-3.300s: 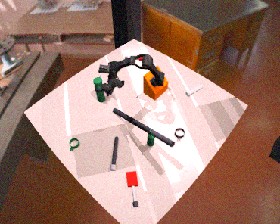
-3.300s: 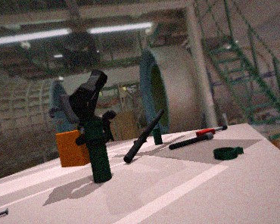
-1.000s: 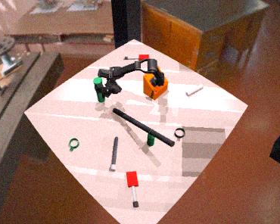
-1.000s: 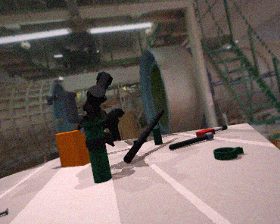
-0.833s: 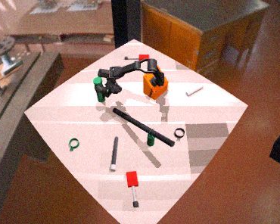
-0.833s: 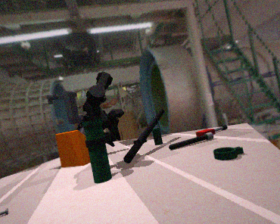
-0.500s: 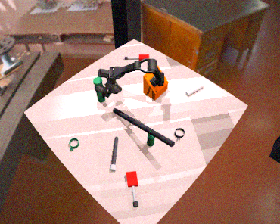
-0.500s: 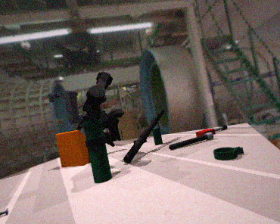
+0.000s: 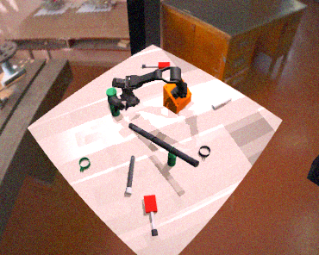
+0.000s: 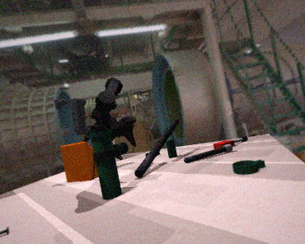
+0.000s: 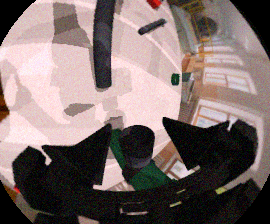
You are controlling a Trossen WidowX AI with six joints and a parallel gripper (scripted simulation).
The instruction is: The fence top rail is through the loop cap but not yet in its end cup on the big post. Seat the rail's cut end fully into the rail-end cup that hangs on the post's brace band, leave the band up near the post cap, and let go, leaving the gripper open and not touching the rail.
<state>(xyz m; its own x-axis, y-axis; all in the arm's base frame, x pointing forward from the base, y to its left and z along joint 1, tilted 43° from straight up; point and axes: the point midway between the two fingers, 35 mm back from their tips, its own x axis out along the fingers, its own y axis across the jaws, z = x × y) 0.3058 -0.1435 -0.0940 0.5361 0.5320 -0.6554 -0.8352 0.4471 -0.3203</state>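
Right now my gripper tip is 3 cm to the left of the dark rail-end cup, 2 cm below it and 2 cm past it. Round my gripper tip: small green post: 42 cm to the left, 3 cm ahead, 1 cm below; then white piece: 55 cm behind, 41 cm to the left, 9 cm below.
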